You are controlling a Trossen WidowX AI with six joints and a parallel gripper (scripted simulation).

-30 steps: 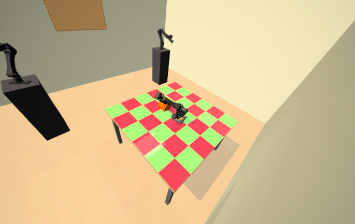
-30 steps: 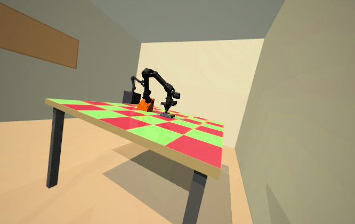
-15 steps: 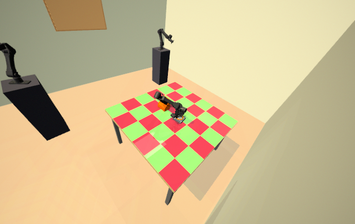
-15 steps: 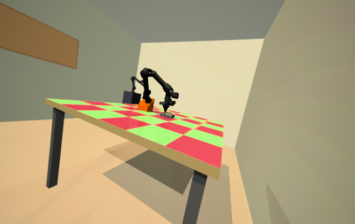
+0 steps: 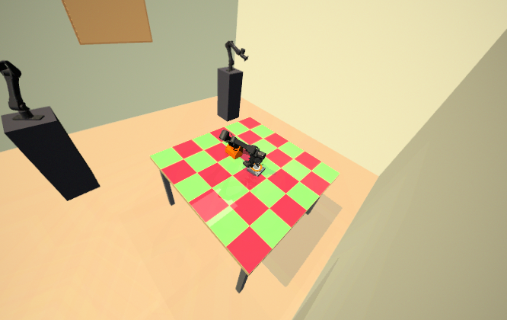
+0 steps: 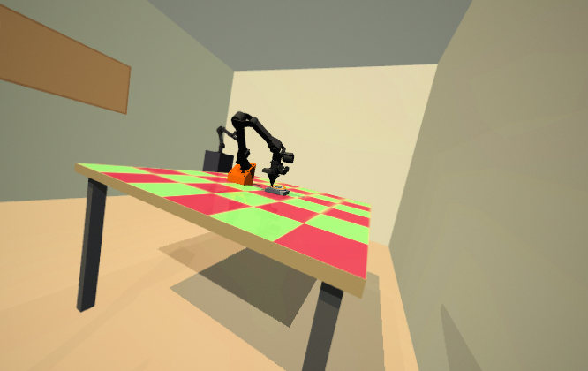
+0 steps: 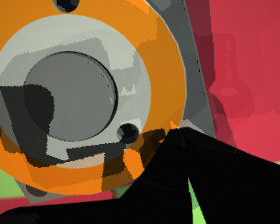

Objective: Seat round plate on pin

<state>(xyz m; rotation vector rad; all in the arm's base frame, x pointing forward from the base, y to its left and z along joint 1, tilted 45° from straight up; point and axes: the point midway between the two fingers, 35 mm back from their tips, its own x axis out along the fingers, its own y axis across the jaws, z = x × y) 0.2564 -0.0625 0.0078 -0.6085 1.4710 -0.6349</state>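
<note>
Now: gripper tip 10 mm short of the round plate, 30 mm to the right of it and 10 mm above it. From my gripper tip the other things lie so: grey square base (20 mm ahead, 50 mm to the left, 20 mm below).
</note>
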